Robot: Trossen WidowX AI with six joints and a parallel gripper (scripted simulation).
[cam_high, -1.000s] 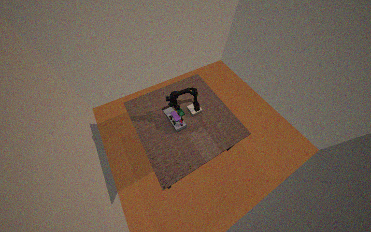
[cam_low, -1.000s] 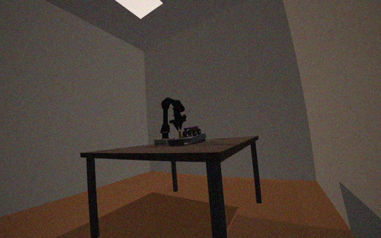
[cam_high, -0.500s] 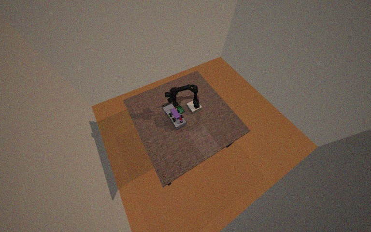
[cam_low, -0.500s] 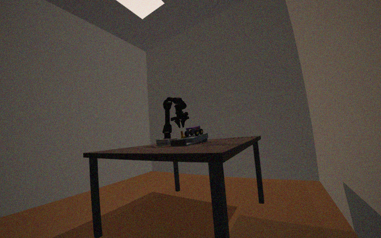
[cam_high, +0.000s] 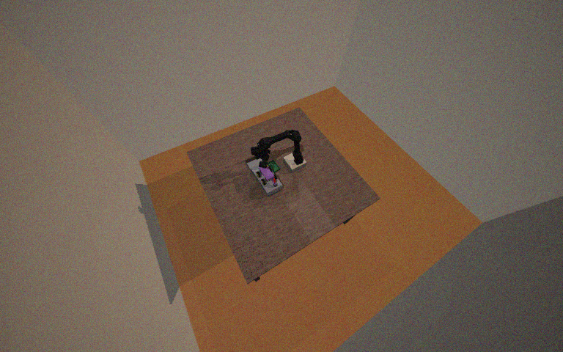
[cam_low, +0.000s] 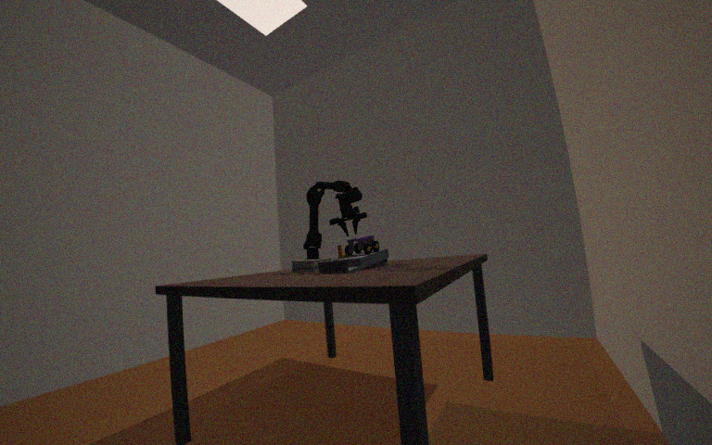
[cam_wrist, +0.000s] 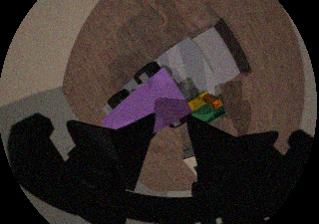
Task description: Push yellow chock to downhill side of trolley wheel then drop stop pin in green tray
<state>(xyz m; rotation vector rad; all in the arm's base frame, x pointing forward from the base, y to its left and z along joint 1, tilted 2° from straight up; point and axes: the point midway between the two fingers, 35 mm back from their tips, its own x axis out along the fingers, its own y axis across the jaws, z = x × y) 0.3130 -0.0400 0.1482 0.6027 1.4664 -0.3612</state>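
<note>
My gripper tip is now 16 cm to the right of the red-headed stop pin, 4 cm above it and 1 cm past it. From my gripper tip the other things lie so: yellow chock 9 cm below, 4 cm to the right, 4 cm behind; purple trolley 6 cm to the left, 6 cm below, 2 cm ahead; grey ramp 12 cm below, 5 cm to the left, 2 cm ahead.
</note>
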